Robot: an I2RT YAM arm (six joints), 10 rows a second.
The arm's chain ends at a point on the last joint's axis. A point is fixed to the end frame.
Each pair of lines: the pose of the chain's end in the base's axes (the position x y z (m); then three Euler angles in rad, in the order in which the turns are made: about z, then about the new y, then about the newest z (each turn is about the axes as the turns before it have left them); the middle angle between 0 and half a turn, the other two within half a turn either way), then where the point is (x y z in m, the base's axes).
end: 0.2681, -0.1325, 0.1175, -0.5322, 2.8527, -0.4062
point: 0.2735 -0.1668 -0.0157
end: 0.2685, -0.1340, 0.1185, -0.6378, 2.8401, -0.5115
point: 0.2729 -0.1726 -0.0136
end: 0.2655, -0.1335, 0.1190, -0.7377, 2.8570, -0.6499
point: 0.2662 -0.1747 -0.0124
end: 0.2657, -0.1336, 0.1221, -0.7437, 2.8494, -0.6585
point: 0.2670 -0.1757 -0.0090
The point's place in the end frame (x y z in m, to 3 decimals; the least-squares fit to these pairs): 0.026 -0.018 0.134
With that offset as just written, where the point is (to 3 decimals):
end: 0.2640, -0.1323, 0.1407, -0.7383, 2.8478, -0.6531
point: 0.266 -0.174 0.010
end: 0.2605, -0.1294, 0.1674, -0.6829, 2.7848, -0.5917
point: 0.270 -0.175 0.038
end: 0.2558, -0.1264, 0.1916, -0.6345, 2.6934, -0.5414
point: 0.276 -0.177 0.065
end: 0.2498, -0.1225, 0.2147, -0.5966, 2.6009, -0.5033
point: 0.281 -0.178 0.093
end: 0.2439, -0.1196, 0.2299, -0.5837, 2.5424, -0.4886
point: 0.281 -0.178 0.111
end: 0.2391, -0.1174, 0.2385, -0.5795, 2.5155, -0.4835
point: 0.280 -0.177 0.121
